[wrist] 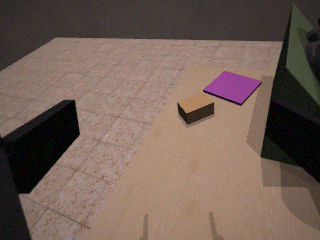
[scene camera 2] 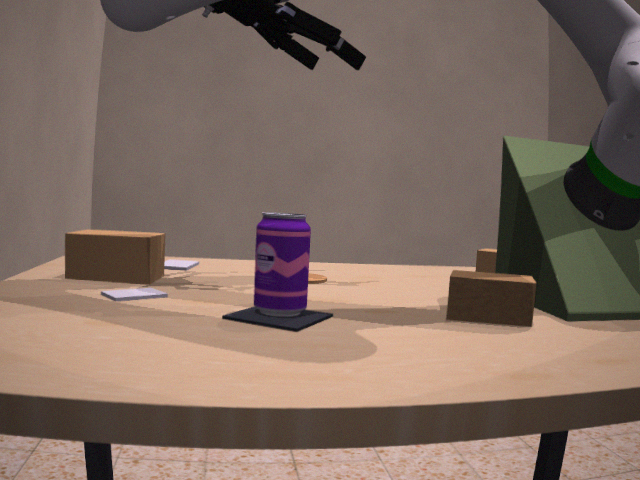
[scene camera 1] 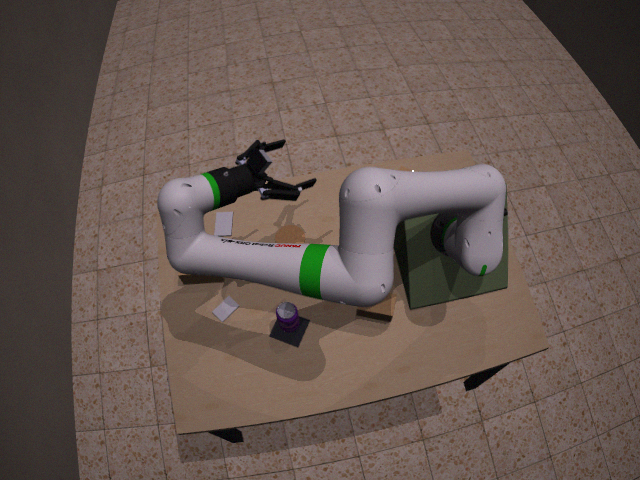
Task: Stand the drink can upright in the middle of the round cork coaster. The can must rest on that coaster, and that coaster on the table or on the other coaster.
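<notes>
The gripper (scene camera 2: 336,63) can be seen in the wrist view (wrist: 172,117) too, and scene camera 1 has the gripper in its frame as well (scene camera 1: 298,162). A magenta square mat (wrist: 231,87) is part of the scene, as is a dark square coaster (scene camera 2: 306,318). In the wrist view the coaster is out of frame.
</notes>
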